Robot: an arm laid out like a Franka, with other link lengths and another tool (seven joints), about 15 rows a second.
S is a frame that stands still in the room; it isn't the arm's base.
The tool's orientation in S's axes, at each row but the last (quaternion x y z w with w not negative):
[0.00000 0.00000 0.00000 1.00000]
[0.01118 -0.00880 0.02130 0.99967]
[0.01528 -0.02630 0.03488 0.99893]
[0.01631 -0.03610 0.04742 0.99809]
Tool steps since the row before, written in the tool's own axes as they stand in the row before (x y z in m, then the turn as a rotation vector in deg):
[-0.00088 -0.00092 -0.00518 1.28 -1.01 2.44]
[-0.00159 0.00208 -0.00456 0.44 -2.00 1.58]
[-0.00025 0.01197 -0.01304 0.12 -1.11 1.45]
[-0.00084 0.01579 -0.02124 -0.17 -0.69 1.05]
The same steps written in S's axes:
[-0.00088 -0.00092 -0.00518 1.28 -1.01 2.44]
[-0.00160 0.00211 -0.00454 0.50 -2.01 1.54]
[-0.00042 0.01234 -0.01269 0.12 -1.15 1.42]
[-0.00085 0.01640 -0.02078 -0.18 -0.74 1.01]

